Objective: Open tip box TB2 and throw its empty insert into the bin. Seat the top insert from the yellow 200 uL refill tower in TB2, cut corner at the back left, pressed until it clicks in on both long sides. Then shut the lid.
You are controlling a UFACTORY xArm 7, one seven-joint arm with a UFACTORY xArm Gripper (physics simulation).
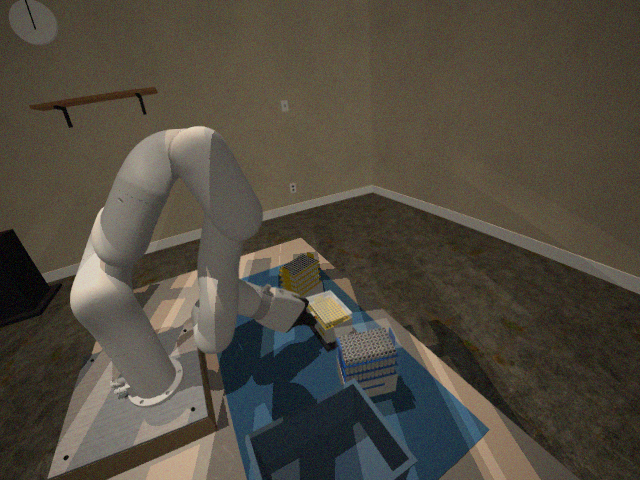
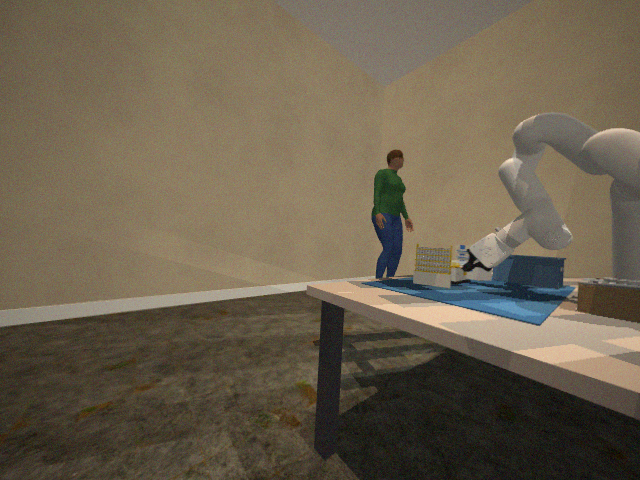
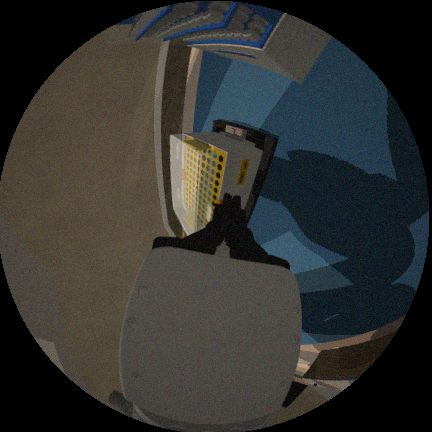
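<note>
Tip box TB2, taken to be the pale box point(image 1: 342, 331) point(image 3: 246, 151) with a yellow label, stands in a black holder point(image 1: 327, 344) point(image 3: 270, 155). A yellow insert point(image 1: 329, 310) point(image 3: 202, 172) with round holes shows at its top. A clear lid point(image 3: 177, 175) shows beside or over the insert; I cannot tell whether it is fully shut. My gripper point(image 1: 312, 319) point(image 2: 466, 267) point(image 3: 228, 204) is shut and empty, its tips together at the box's near side and partly hiding it. The yellow refill tower point(image 1: 299, 279) point(image 2: 433, 260) stands behind the box, holding stacked inserts.
A blue-edged tower point(image 1: 368, 361) point(image 3: 250, 40) stands on the side of the box nearer the open grey-blue bin point(image 1: 382, 439) point(image 2: 537, 271). The towers and bin are on a blue mat point(image 1: 444, 413) point(image 2: 527, 310). A person point(image 2: 390, 196) stands beyond the table.
</note>
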